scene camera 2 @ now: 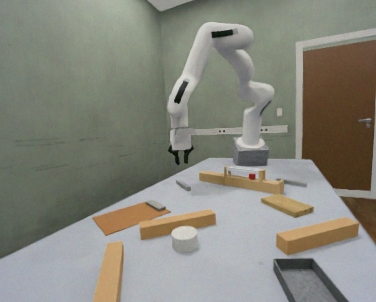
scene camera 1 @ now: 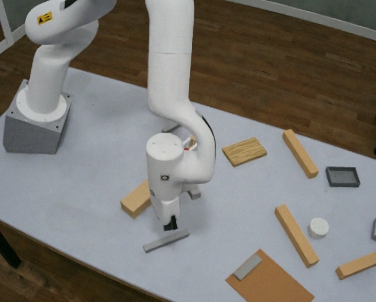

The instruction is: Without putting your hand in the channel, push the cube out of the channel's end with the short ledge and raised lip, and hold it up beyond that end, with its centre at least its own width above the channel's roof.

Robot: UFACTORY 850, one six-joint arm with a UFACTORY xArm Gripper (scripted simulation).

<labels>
A wooden slab shows in scene camera 2 and in scene camera 1. The same spot on the wooden slab: [scene camera 1: 251, 149] is [scene camera 2: 289, 204].
</labels>
